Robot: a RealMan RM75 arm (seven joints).
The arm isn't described. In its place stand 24 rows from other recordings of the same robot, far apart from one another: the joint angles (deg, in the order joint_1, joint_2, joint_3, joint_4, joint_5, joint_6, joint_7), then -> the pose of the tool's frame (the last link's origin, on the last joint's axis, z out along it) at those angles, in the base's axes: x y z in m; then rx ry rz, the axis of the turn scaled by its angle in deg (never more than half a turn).
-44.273 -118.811 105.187 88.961 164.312 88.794 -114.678 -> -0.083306 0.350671 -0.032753 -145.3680 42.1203 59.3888
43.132 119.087 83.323 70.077 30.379 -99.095 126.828 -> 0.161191 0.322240 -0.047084 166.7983 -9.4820 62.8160
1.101 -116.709 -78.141 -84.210 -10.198 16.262 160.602 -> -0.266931 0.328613 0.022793 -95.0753 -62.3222 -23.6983
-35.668 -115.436 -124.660 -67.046 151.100 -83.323 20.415 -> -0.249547 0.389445 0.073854 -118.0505 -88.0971 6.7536
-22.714 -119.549 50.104 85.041 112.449 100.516 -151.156 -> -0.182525 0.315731 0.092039 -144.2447 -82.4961 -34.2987
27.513 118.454 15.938 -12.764 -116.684 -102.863 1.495 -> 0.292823 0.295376 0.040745 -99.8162 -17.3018 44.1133
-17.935 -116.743 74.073 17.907 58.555 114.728 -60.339 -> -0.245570 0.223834 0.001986 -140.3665 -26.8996 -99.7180
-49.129 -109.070 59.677 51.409 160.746 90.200 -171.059 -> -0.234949 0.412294 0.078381 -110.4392 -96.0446 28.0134
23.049 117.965 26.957 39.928 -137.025 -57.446 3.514 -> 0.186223 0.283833 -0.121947 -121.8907 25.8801 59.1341
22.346 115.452 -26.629 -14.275 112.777 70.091 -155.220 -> 0.369189 0.327986 0.070189 -95.2983 22.3085 34.3642
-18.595 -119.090 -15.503 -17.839 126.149 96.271 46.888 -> -0.248453 0.240551 -0.052096 -92.3680 34.1483 -31.9444
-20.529 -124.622 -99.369 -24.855 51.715 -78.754 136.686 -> -0.224348 0.292367 -0.072761 -133.0321 -20.7409 -67.4640
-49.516 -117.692 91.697 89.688 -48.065 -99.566 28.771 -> -0.030101 0.316118 -0.021395 -171.6228 -18.3315 26.1857
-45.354 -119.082 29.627 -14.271 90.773 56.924 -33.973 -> -0.237726 0.338774 -0.127046 -138.4551 -40.1516 -40.2963
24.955 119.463 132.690 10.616 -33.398 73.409 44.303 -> 0.332296 0.340760 0.049171 -44.1597 -82.9077 -77.6288
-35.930 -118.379 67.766 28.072 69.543 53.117 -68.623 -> -0.223241 0.412272 -0.026113 -130.8935 -36.2214 -44.5259
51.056 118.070 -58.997 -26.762 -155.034 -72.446 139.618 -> 0.259131 0.372195 -0.055283 -143.7856 80.5089 -32.6908
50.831 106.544 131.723 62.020 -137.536 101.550 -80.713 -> 0.149160 0.414815 0.119999 -164.4161 6.8290 -10.5583
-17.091 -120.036 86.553 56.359 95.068 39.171 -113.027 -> -0.250272 0.357637 -0.044762 -129.0250 -59.8848 -28.3949
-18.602 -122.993 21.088 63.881 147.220 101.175 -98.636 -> -0.355816 0.237275 0.063321 -142.5577 -73.1509 -7.9545
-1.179 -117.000 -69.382 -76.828 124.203 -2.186 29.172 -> -0.239084 0.325243 -0.025381 -106.3422 -52.5902 -30.0809
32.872 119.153 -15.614 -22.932 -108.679 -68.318 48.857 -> 0.313239 0.368003 0.012837 -123.1636 27.9088 34.9595
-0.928 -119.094 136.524 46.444 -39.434 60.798 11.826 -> -0.258429 0.247929 -0.066871 -96.2268 -27.6535 -45.7372
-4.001 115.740 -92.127 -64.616 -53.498 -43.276 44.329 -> 0.285695 0.287224 0.011969 -121.2839 14.3406 27.8371
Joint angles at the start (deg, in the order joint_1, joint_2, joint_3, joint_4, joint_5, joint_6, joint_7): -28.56 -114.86 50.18 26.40 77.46 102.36 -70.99
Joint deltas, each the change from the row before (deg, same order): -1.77 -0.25 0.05 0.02 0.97 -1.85 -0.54; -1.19 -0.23 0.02 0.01 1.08 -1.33 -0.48; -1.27 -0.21 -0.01 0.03 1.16 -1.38 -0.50; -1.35 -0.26 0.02 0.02 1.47 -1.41 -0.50; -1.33 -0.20 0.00 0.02 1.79 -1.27 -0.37; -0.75 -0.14 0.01 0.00 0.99 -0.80 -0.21; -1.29 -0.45 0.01 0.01 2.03 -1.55 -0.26; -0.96 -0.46 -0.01 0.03 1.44 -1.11 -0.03; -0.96 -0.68 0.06 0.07 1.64 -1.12 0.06; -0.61 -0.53 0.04 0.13 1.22 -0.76 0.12; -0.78 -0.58 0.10 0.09 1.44 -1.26 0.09; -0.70 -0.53 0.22 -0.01 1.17 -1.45 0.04; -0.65 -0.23 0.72 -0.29 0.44 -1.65 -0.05; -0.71 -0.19 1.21 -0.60 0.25 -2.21 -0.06; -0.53 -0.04 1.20 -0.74 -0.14 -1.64 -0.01; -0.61 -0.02 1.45 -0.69 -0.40 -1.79 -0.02
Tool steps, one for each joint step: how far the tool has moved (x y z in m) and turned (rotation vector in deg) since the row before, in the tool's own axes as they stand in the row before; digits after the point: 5 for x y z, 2 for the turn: 0.00078 -0.00561 0.01160 -0.21 -1.27 -0.02; -0.00054 -0.00331 0.00808 -0.19 -1.24 -0.20; -0.00006 -0.00348 0.00839 -0.19 -1.32 -0.10; -0.00056 -0.00306 0.00910 -0.33 -1.61 -0.09; -0.00073 -0.00260 0.00855 -0.47 -1.90 0.11; -0.00041 -0.00154 0.00493 -0.18 -1.07 0.07; -0.00212 -0.00201 0.00954 -0.32 -2.09 0.13; -0.00141 -0.00093 0.00774 -0.30 -1.40 0.27; -0.00240 0.00022 0.00908 -0.51 -1.53 0.30; -0.00182 0.00050 0.00633 -0.38 -1.11 0.33; -0.00213 -0.00032 0.00754 -0.15 -1.48 0.39; -0.00222 -0.00068 0.00701 0.11 -1.39 0.27; -0.00178 -0.00159 0.00575 0.36 -1.28 0.10; -0.00318 -0.00190 0.00655 0.59 -1.66 -0.06; -0.00287 -0.00106 0.00471 0.37 -1.24 -0.19; -0.00211 -0.00130 0.00519 0.41 -1.24 -0.04
